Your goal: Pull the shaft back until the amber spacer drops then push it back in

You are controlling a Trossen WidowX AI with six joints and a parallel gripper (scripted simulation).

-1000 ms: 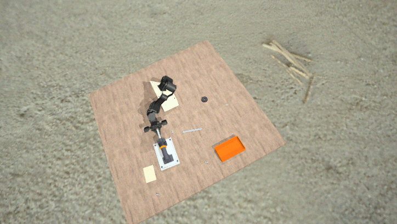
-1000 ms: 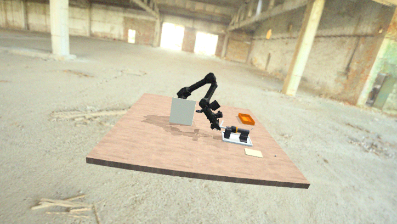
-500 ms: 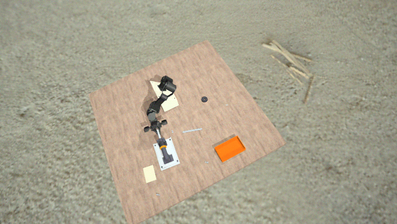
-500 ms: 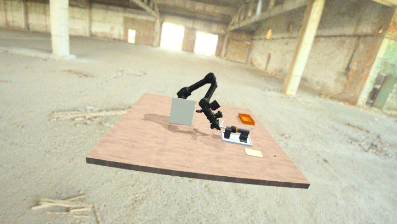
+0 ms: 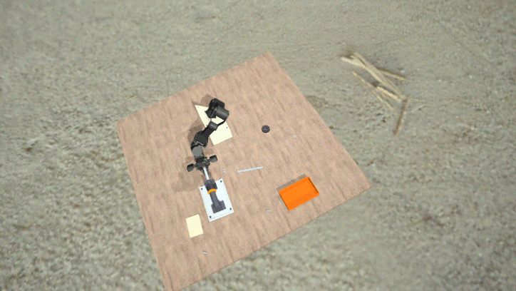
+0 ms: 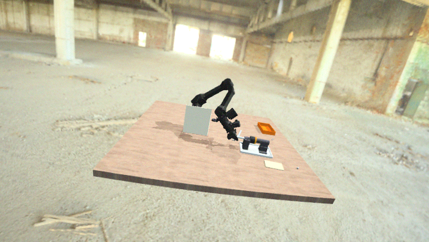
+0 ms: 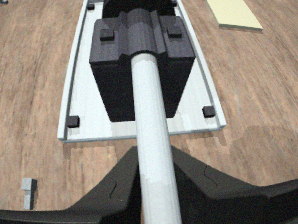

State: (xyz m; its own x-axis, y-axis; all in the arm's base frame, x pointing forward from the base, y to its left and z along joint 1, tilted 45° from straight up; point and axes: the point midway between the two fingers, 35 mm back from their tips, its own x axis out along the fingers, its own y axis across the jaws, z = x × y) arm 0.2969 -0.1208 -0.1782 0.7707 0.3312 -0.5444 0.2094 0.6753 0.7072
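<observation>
Now: the shaft 40 mm ahead of my gripper tip, 10 mm to the right of it and 20 mm above it. Round my gripper tip: amber spacer 120 mm ahead, 20 mm to the right, 20 mm above; dark spacer 90 mm ahead, 20 mm to the right, 20 mm above; grey rod 90 mm ahead, 240 mm to the left, 50 mm below.
</observation>
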